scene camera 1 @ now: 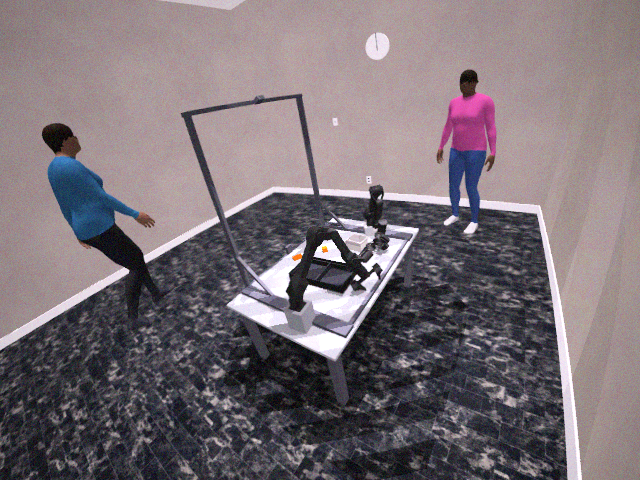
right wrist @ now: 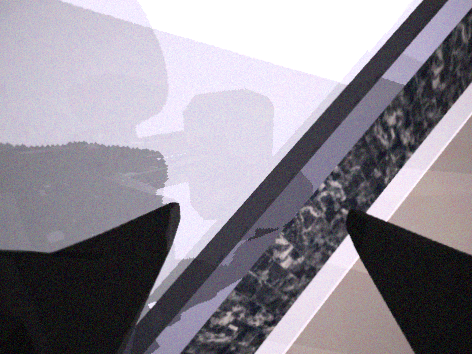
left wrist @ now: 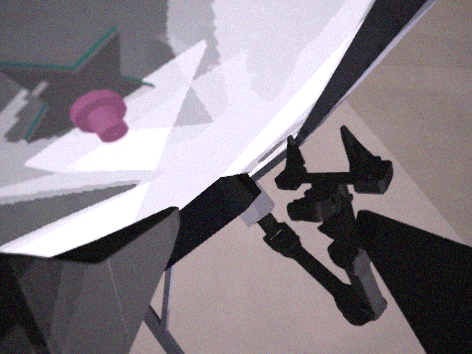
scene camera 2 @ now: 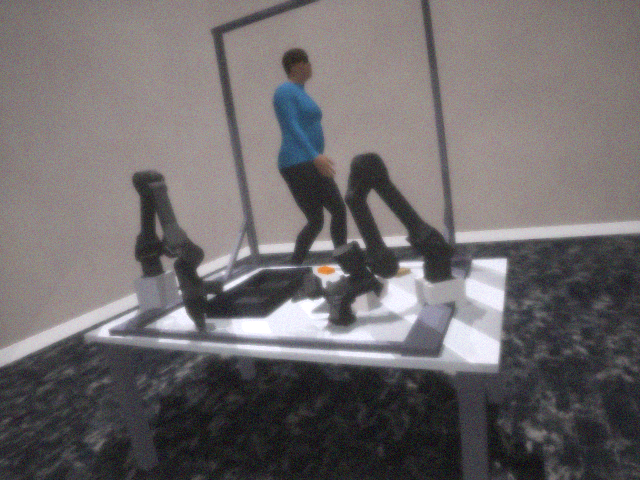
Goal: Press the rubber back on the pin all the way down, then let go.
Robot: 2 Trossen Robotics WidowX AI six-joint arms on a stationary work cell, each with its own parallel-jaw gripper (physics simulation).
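Where they show: left gripper, fingertip midpoint: [scene camera 1: 373,253] [left wrist: 267,216] [scene camera 2: 301,307]; right gripper, fingertip midpoint: [scene camera 1: 373,284] [right wrist: 262,213] [left wrist: 313,131] [scene camera 2: 204,330]; left arm's base, origin of the base link: [scene camera 1: 370,224] [scene camera 2: 438,278]; right arm's base, origin of the base link: [scene camera 1: 297,305] [scene camera 2: 153,274].
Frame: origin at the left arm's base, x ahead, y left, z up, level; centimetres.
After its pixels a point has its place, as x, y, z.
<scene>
A pink rubber cap [left wrist: 99,114] @[30.6, -0.7, -6.4] shows in the left wrist view at the upper left. It sits on a dark star-shaped piece [left wrist: 83,81] @[30.6, -0.4, -7.0] with a teal edge, on the white table [scene camera 1: 328,340] @[95.8, -35.4, -7.2] [scene camera 2: 475,343] @[4.1, 25.7, -7.1]. The pin itself is hidden. My left gripper [scene camera 1: 380,243] @[36.8, -4.4, -1.9] [scene camera 2: 339,305] [left wrist: 267,216] @[36.8, -4.4, -1.9] is open and empty, low over the table, well apart from the cap. My right gripper [scene camera 1: 367,277] @[63.7, -9.5, -5.0] [scene camera 2: 196,321] @[63.7, -9.5, -5.0] [right wrist: 262,213] @[63.7, -9.5, -5.0] is open and empty. It points down at the table's edge rail [right wrist: 287,161] @[60.9, -7.3, -6.6] and also shows in the left wrist view [left wrist: 317,135].
A black tray [scene camera 1: 328,276] @[48.3, -34.3, -6.7] [scene camera 2: 261,290] @[47.2, -37.1, -4.4] lies mid-table. Near it are a white box [scene camera 1: 356,240] @[13.0, -12.9, -4.8] and two small orange things [scene camera 1: 296,257] @[23.4, -56.2, -5.5] [scene camera 1: 324,249] @[17.7, -36.4, -5.7] [scene camera 2: 326,270] @[22.2, -52.8, -5.6]. A tall metal frame [scene camera 1: 194,143] @[49.4, -86.0, 82.1] [scene camera 2: 228,119] @[49.7, -84.2, 58.7] stands along one side. Two people stand in the room.
</scene>
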